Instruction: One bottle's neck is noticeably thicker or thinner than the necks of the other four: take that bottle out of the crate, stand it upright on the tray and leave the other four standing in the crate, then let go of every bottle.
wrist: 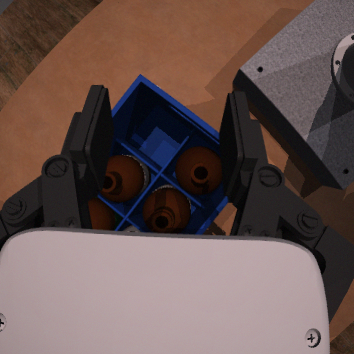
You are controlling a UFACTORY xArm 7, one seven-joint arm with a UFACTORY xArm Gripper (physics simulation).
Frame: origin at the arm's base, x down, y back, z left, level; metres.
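Seen in the pictures: gripper, fingertip midpoint: (pixel 166 108).
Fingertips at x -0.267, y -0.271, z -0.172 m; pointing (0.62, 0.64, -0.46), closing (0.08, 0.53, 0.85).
Note:
A point is followed by its place in that frame.
The blue crate (pixel 180 106) {x -0.045, y -0.239, z -0.197 m} lies below my gripper, turned diagonally in the wrist view. Brown bottles stand in its compartments: one on the right (pixel 187 159) {x 0.007, y -0.289, z -0.153 m}, one on the left (pixel 131 172) {x 0.011, y -0.350, z -0.208 m}, one at the lower middle (pixel 166 200) {x 0.007, y -0.353, z -0.144 m}, and one at the lower left (pixel 100 215) {x 0.014, y -0.431, z -0.212 m}, partly hidden by a finger and the gripper housing. The fifth bottle cannot be made out. I cannot tell from this view which neck differs in thickness. My gripper (pixel 166 108) {x -0.267, y -0.271, z -0.172 m} is partly open and empty, its fingers apart above the crate's left and right sides. The tray does not show in this view.
A grey speckled block (pixel 292 75) {x 0.028, y -0.086, z -0.093 m} with a round flange (pixel 337 77) {x 0.004, y -0.048, z -0.035 m} stands right of the crate. The brown round table top (pixel 160 40) {x 0.130, y -0.130, z -0.327 m} lies under both. Wooden floor (pixel 42 45) shows at the upper left. The crate's upper compartment holds no bottle.

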